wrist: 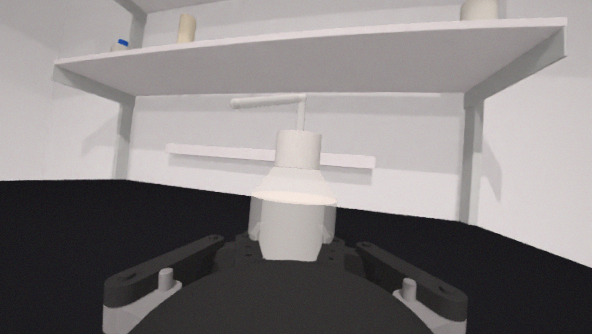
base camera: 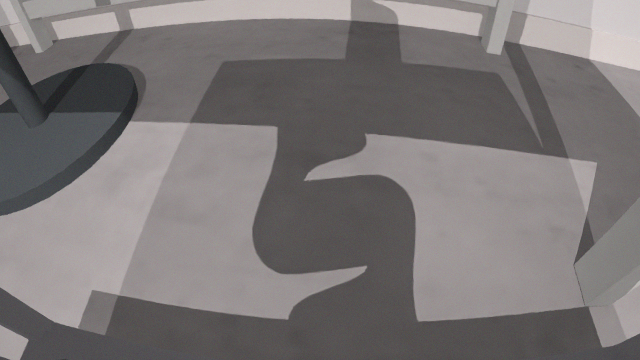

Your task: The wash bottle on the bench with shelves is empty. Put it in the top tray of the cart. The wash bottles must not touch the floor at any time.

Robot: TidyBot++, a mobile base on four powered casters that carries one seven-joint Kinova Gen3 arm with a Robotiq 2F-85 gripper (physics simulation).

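Places are measured from the arm's base along level axes (x ahead, y left, z up), in metres.
Where they show: gripper, fingertip midpoint: (wrist: 290, 234).
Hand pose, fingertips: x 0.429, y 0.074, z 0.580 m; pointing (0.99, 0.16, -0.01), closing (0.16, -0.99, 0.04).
Each offset is from my fingertips to the centre of the thing. "spot": to the spot under its first point. Level surfaces: height alone.
The wash bottle @[dx -0.039, dy +0.002, dz +0.025 m] (wrist: 298, 182), whitish and translucent with a pale cap and a thin spout bent to the left, stands upright in the middle of the wrist view over the black bench top @[dz -0.062 m] (wrist: 60, 225). My gripper (wrist: 290, 234) is shut on the bottle's body, with a finger on each side. The bottle's base is hidden behind the gripper housing, so I cannot tell whether it touches the bench. The cart's top tray does not show in the wrist view.
A white shelf (wrist: 310, 60) spans above the bottle, carrying a blue-capped bottle @[dx +0.502, dy +0.910, dz +0.484 m] (wrist: 120, 46), a cream cylinder @[dx +0.409, dy +0.500, dz +0.484 m] (wrist: 186, 29) and another pale container @[dx +0.343, dy -0.393, dz +0.484 m] (wrist: 479, 10). In the base view, a round dark pedestal foot (base camera: 55, 150) stands left, and a grey leg @[spot: dx -0.183, dy -0.386, dz -0.910 m] (base camera: 612, 265) right.
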